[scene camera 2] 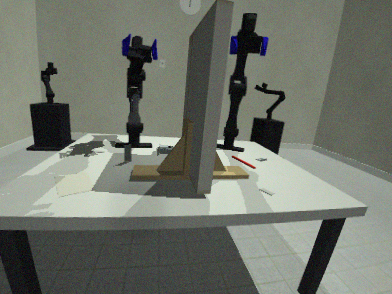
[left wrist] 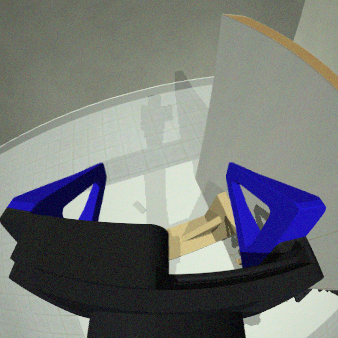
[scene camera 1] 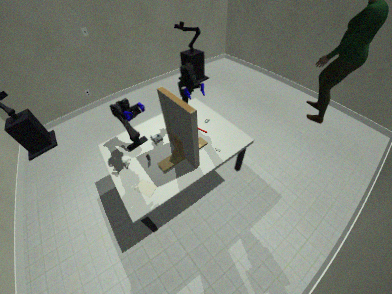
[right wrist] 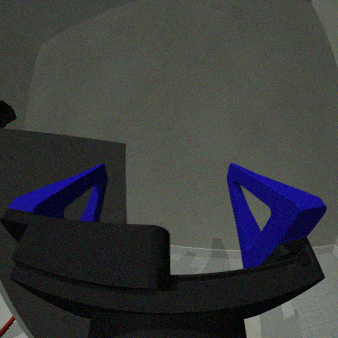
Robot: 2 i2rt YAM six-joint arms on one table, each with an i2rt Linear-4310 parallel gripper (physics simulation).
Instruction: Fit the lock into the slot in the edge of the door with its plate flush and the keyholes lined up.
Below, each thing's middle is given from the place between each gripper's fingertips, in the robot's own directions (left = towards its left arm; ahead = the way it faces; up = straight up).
Right now the grey door panel [scene camera 2: 208, 45] is 220 mm below my right hand, 210 mm to the left of it and 120 mm ahead of it. Round my right hand: wooden base [scene camera 2: 175, 166]: 410 mm below, 210 mm to the left, 120 mm ahead.
My left gripper is now 20 mm past the grey door panel, 170 mm to the left of it and 200 mm above it. Also, from my left hand: wooden base 20 mm behind, 170 mm to the right, 390 mm below.
